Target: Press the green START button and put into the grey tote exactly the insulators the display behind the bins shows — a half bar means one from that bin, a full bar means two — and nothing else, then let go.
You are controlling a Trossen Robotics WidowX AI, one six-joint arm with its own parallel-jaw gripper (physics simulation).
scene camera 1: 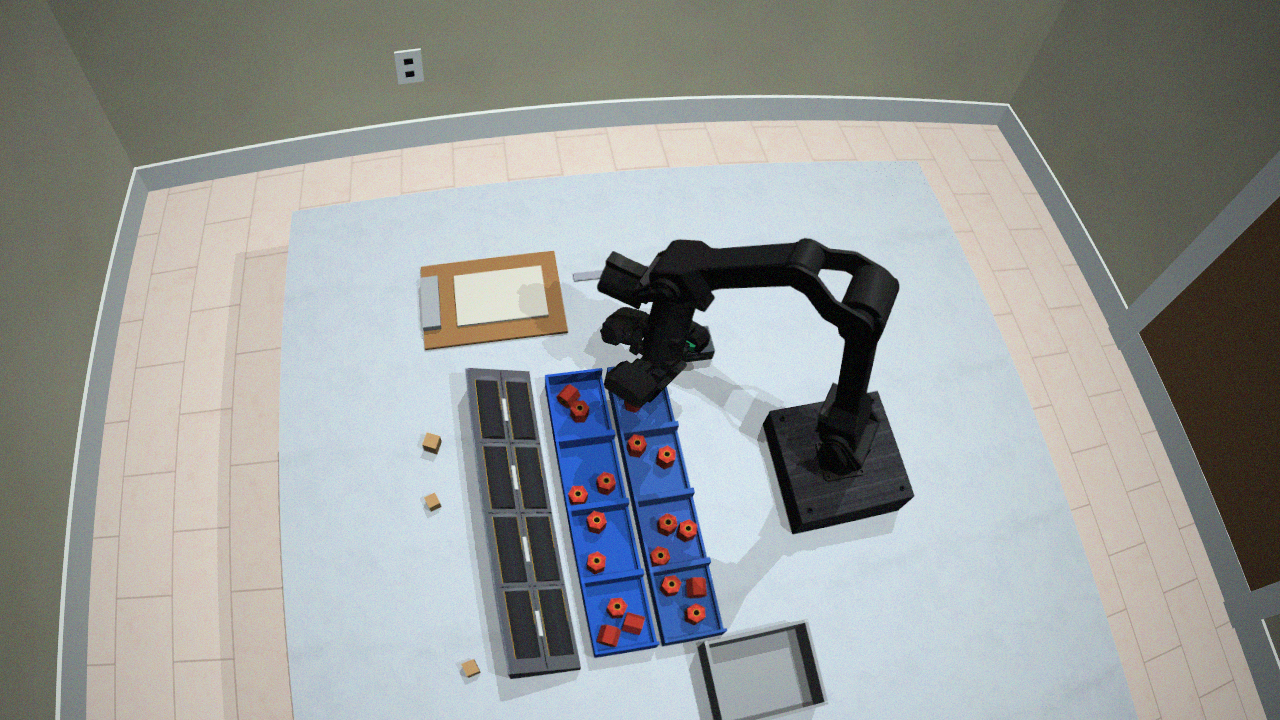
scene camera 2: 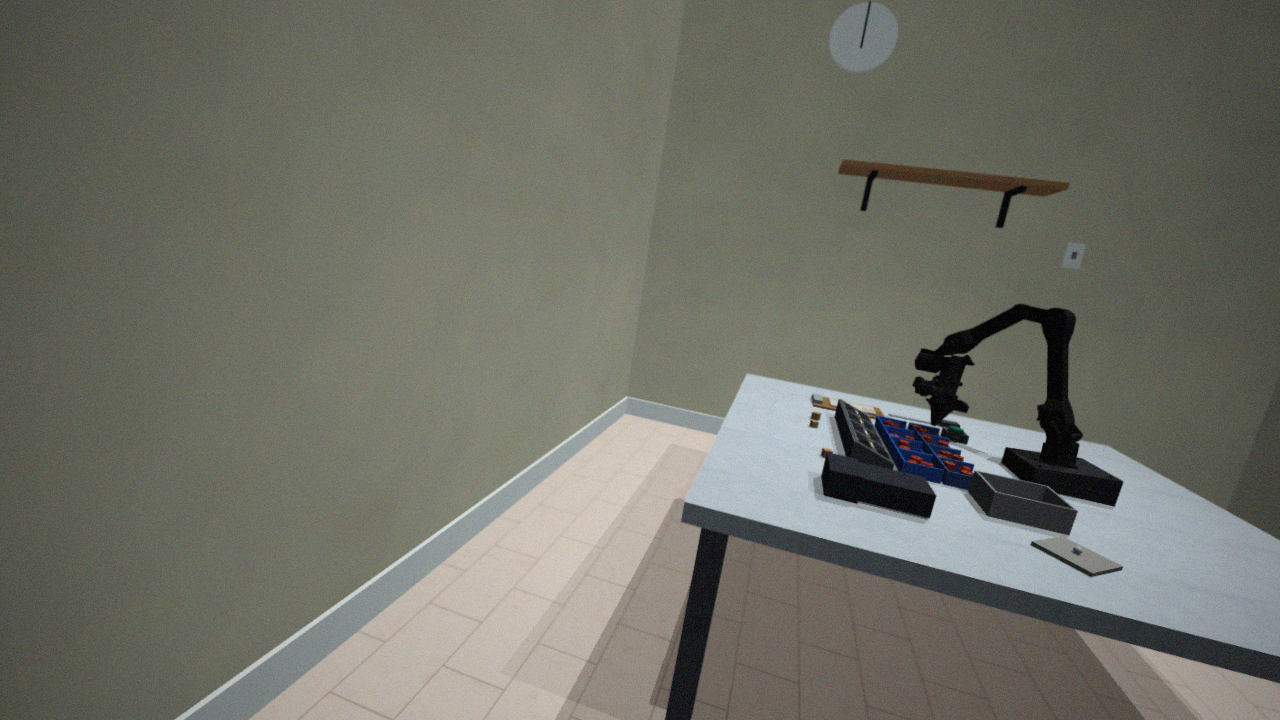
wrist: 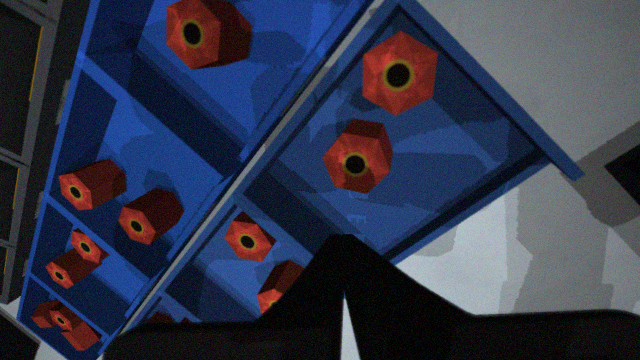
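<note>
My gripper (scene camera 1: 635, 383) (scene camera 2: 939, 416) (wrist: 340, 245) is shut and empty. It hangs over the far end of the right blue bin row (scene camera 1: 586, 437) (wrist: 204, 143), close to the bin's outer edge. Red hexagonal insulators (scene camera 1: 636, 445) (wrist: 356, 158) lie in the compartments; another insulator (wrist: 399, 73) lies in the same compartment in the wrist view. The green START button (scene camera 1: 692, 347) (scene camera 2: 955, 430) is just behind the bins, mostly hidden under my arm. The grey tote (scene camera 1: 762, 672) stands empty at the near end of the bins. The display (scene camera 1: 510, 512) left of the bins has dark panels.
A brown clipboard with white paper (scene camera 1: 495, 296) lies at the far left. Small tan cubes (scene camera 1: 432, 442) (scene camera 1: 432, 502) (scene camera 1: 470, 667) lie left of the display. My black base (scene camera 1: 837, 465) stands to the right. A black box (scene camera 2: 876, 486) sits near the table's front edge.
</note>
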